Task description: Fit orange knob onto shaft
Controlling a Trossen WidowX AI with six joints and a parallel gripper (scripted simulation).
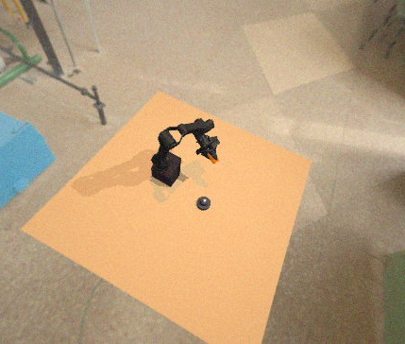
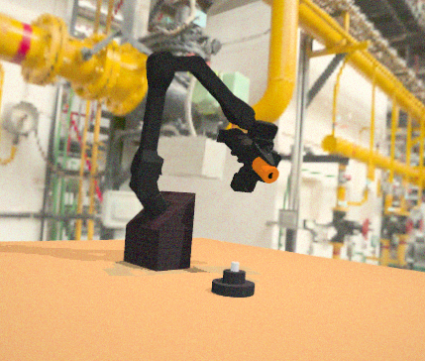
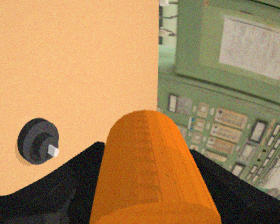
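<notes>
The orange knob lies 3 cm behind my gripper tip, 2 cm above it and 1 cm to the left of it. From my gripper tip the other things lie so: round black pedestal: 21 cm below, 15 cm to the right, 6 cm ahead.
</notes>
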